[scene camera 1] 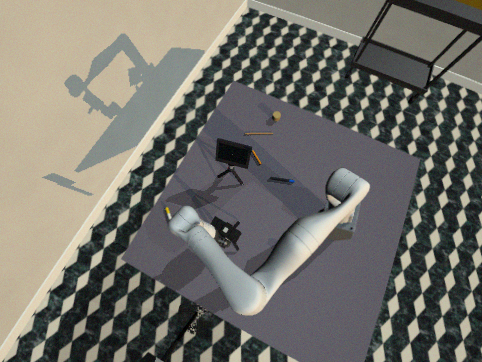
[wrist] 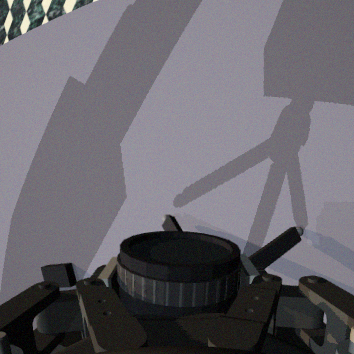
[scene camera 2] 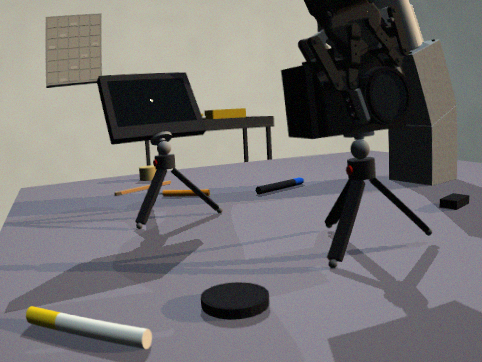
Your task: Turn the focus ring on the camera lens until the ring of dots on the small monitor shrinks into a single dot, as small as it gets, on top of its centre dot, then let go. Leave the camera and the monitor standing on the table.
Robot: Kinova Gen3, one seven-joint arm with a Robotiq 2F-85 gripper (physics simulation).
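Frame: origin at the arm's base, x ahead, y right, z down, level; millimetres.
Seen in the pictures: gripper, fingertip midpoint: [scene camera 1: 223, 241] [wrist: 178, 271] [scene camera 2: 384, 110].
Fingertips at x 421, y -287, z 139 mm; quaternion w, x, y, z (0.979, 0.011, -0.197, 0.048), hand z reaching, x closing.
Offsets run from my fingertips to a thing's top centre.
The black camera [scene camera 1: 226, 229] [scene camera 2: 301, 102] stands upright on its small tripod. Its lens has a ribbed focus ring @(dx +8, dy -8, dz -48 mm) [wrist: 177, 292]. My gripper [wrist: 178, 271] [scene camera 2: 362, 104] is shut on the focus ring, one finger on each side of the lens in the wrist view. In scene camera 2 the fingers cover part of the lens. The monitor @(dx +121, dy +429, dz -85 mm) [scene camera 1: 233, 153] [scene camera 2: 132, 112] stands on its own tripod. Its dark screen shows one tiny white dot @(dx +119, dy +411, dz -34 mm) [scene camera 2: 151, 100] near the middle; no separate ring of dots can be made out around it. The dot looks slightly uneven in shape.
A black disc @(dx +198, dy +0, dz +156 mm) [scene camera 2: 235, 301] and a yellow-and-white stick @(dx +335, dy +8, dz +150 mm) [scene camera 1: 168, 214] [scene camera 2: 95, 328] lie on the table near the camera. A blue-tipped pen @(dx -169, dy +446, dz +150 mm) [scene camera 1: 281, 180] [scene camera 2: 280, 185], an orange stick @(dx +34, dy +536, dz +153 mm) [scene camera 1: 256, 157] [scene camera 2: 186, 192] and a small black block @(dx -287, dy +75, dz +151 mm) [scene camera 2: 454, 201] lie farther off.
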